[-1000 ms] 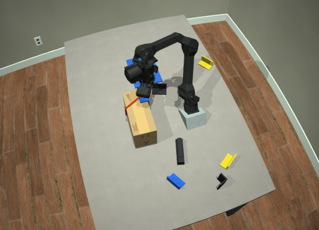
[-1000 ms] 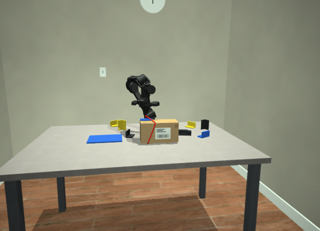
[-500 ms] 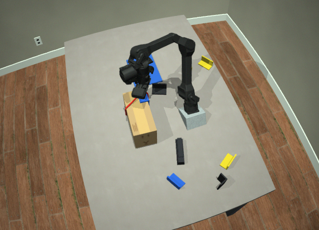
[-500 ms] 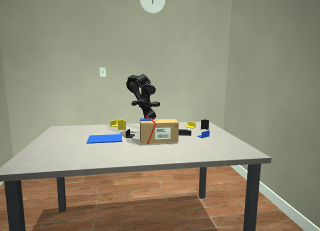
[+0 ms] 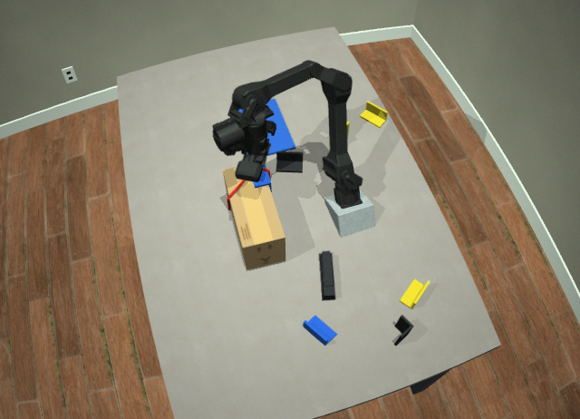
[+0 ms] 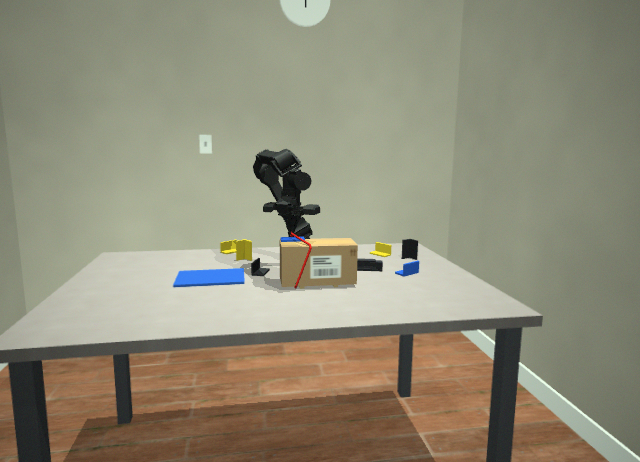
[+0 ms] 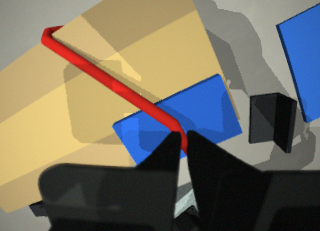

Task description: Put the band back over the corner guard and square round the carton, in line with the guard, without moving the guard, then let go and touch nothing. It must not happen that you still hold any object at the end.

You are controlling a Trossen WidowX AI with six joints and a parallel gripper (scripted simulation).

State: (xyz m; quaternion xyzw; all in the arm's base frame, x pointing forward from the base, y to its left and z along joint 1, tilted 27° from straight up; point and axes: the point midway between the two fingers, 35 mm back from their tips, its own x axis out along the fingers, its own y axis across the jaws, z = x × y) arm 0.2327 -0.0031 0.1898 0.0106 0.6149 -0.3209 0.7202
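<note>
My gripper is now 40 mm short of the carton, 80 mm to the right of it and 120 mm above it. From my hand the other things lie so: black block 120 mm behind, 280 mm to the left, 180 mm below; black angle piece 120 mm behind, 110 mm to the right, 190 mm below; flat blue sheet 70 mm behind, 280 mm to the right, 200 mm below.
</note>
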